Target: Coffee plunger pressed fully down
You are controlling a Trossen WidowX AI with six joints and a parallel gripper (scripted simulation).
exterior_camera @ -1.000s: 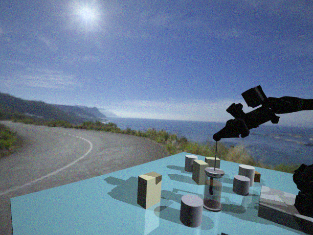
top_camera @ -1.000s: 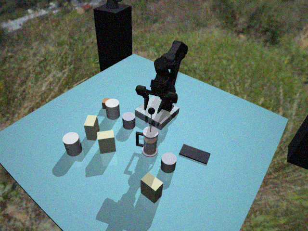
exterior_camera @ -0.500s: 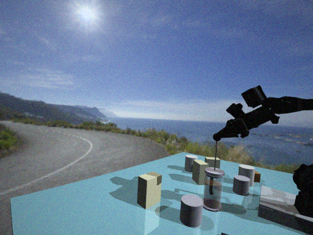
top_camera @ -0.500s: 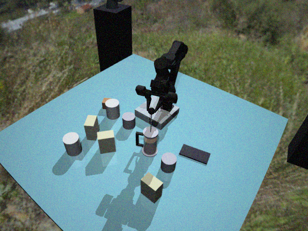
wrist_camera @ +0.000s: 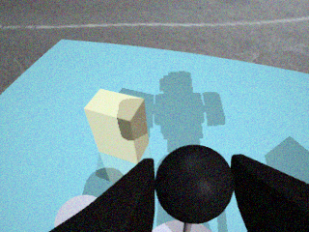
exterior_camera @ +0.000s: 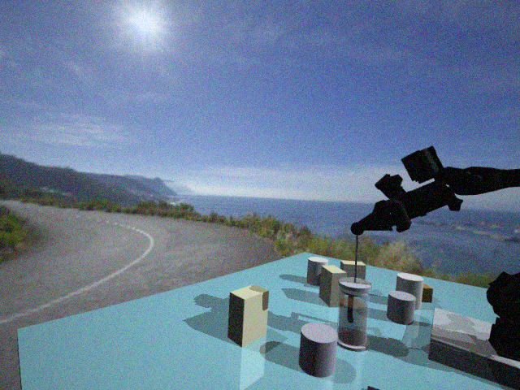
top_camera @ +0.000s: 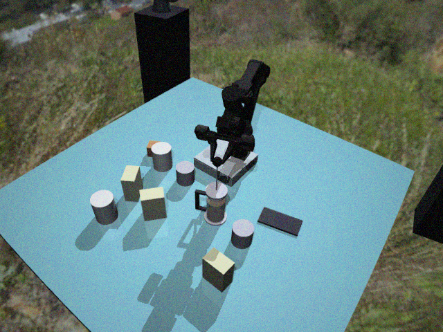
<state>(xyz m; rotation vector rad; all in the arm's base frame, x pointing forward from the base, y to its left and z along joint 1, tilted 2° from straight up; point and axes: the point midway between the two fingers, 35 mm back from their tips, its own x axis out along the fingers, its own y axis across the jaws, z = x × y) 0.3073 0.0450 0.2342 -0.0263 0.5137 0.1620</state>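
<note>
My gripper tip is 1 cm past the coffee press, 2 cm to the left of it and 14 cm above it. Also, from my gripper tip: dark flat plate 10 cm behind, 21 cm to the left, 27 cm below.
</note>
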